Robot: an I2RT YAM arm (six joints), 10 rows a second.
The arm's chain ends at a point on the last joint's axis. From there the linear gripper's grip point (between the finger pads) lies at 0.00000 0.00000 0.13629 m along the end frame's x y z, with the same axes.
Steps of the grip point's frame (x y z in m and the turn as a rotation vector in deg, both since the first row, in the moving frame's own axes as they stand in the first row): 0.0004 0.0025 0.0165 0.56 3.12 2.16; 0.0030 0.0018 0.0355 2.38 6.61 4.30; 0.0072 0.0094 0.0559 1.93 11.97 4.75; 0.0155 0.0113 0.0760 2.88 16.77 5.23; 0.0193 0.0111 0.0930 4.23 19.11 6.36
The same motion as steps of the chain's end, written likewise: -0.0070 0.0037 0.0167 0.56 3.12 2.16; -0.0129 0.0069 0.0365 2.38 6.61 4.30; -0.0212 0.0128 0.0589 1.93 11.97 4.75; -0.0241 0.0162 0.0820 2.88 16.77 5.23; -0.0257 0.0185 0.1009 4.23 19.11 6.36
